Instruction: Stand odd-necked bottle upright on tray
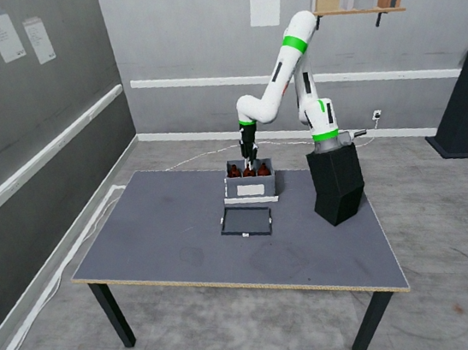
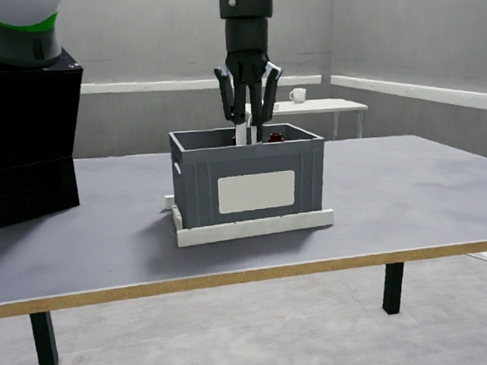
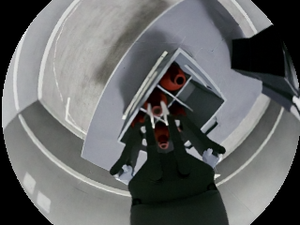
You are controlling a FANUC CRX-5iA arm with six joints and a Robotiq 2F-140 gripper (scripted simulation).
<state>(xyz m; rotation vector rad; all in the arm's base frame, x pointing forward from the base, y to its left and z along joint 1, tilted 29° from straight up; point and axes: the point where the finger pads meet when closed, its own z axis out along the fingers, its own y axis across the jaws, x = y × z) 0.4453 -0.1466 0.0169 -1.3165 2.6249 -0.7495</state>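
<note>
Right now my hand is 5 cm to the right of the grey crate and 9 cm above it. Round my hand: dark tray: 1 cm ahead, 31 cm to the left, 16 cm below.
</note>
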